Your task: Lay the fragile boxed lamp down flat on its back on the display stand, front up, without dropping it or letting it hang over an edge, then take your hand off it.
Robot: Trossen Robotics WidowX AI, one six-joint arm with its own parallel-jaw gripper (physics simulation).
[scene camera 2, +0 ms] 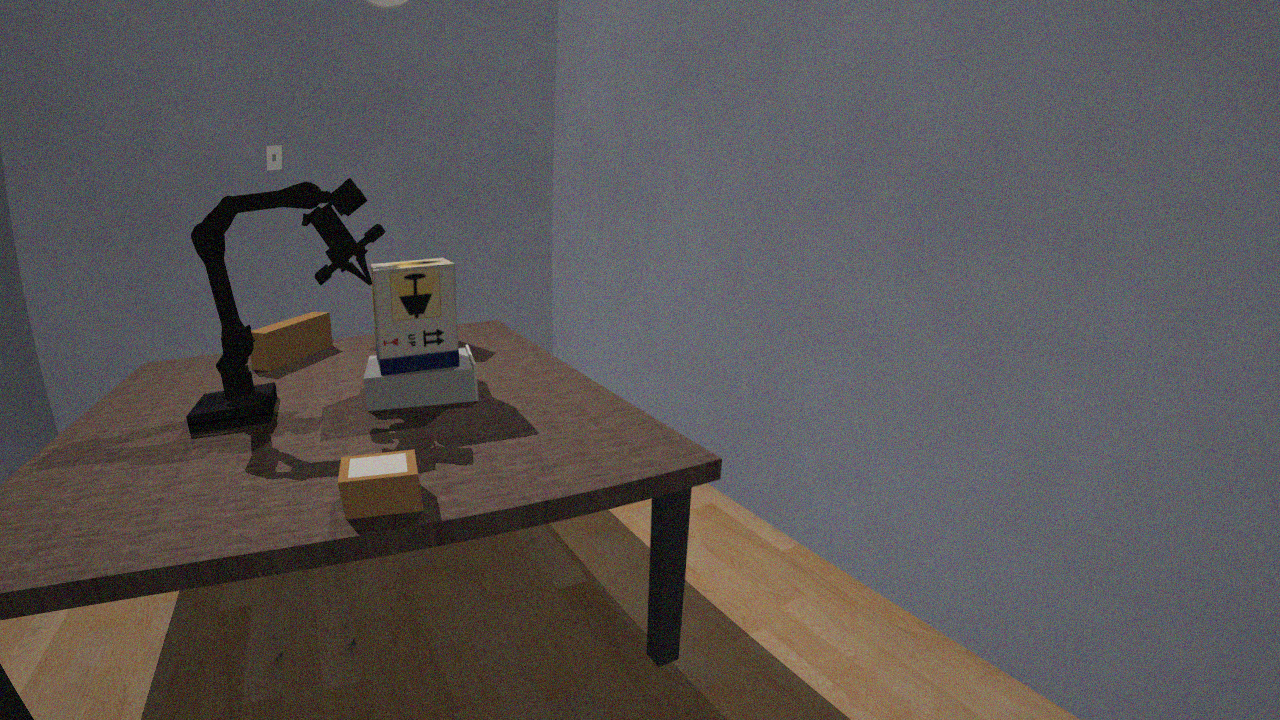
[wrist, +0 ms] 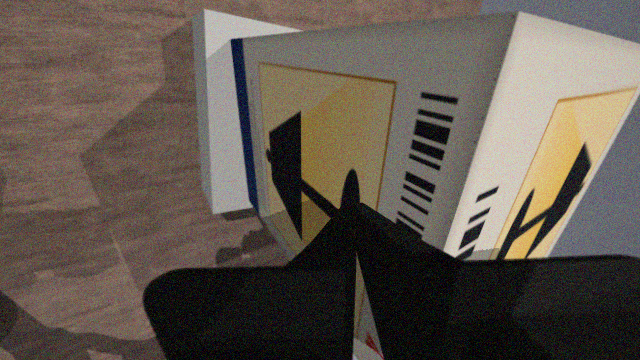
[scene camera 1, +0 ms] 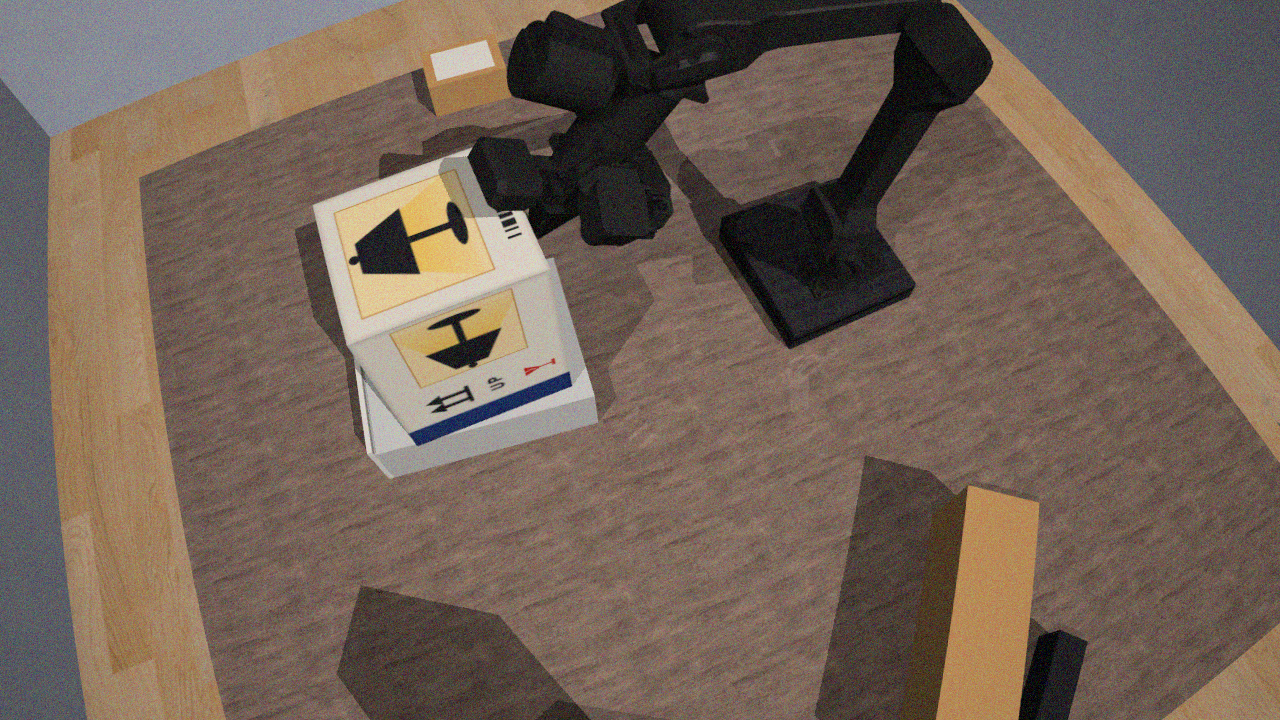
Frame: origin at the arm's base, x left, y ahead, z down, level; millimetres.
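Seen in the pictures: gripper, between the fingertips: (scene camera 2: 371, 284) (wrist: 352, 213) (scene camera 1: 532, 235); arm's base, origin of its link: (scene camera 2: 239, 393) (scene camera 1: 828, 273).
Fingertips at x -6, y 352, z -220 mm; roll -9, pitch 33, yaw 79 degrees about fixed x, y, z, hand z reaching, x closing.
Pixels of each thing's top centre, then the offset from my fingertips to it. Level surfaces: height alone.
- white boxed lamp, centre of its top: (wrist: 538, 218) (scene camera 1: 423, 234) (scene camera 2: 410, 263) dx -4, dy +93, dz -39 mm
- small orange box with a white top, centre of its top: (scene camera 2: 377, 465) (scene camera 1: 462, 60) dx -521, dy +4, dz +197 mm
- long orange block, centre of its top: (scene camera 1: 988, 639) (scene camera 2: 290, 321) dx +472, dy -292, dz +147 mm
- table, height of its surface: dz +257 mm
- dark block, centre of its top: (scene camera 1: 1061, 684) dx +550, dy -374, dz +207 mm
The white boxed lamp (scene camera 1: 429, 246) (scene camera 2: 416, 313) (wrist: 350, 100) stands upright on end on the display stand (scene camera 1: 492, 443) (scene camera 2: 420, 392) (wrist: 220, 150), with its blue band at the bottom. Its lamp pictures show the foot upward on the side faces. The stand is a low white-grey block with a thin raised lip on the side away from the arm. My gripper (scene camera 1: 540, 230) (scene camera 2: 369, 282) (wrist: 352, 213) is shut and holds nothing. Its tips are at the upper part of the box's face on the arm's side and seem to touch it. The exact contact is hidden.
A small orange box with a white top (scene camera 1: 465, 76) (scene camera 2: 380, 488) lies near the table edge. A long orange block (scene camera 1: 989, 608) (scene camera 2: 290, 342) lies on the other side of the table (scene camera 1: 716, 537) (scene camera 2: 572, 447). A dark block (scene camera 1: 1056, 676) is beside it.
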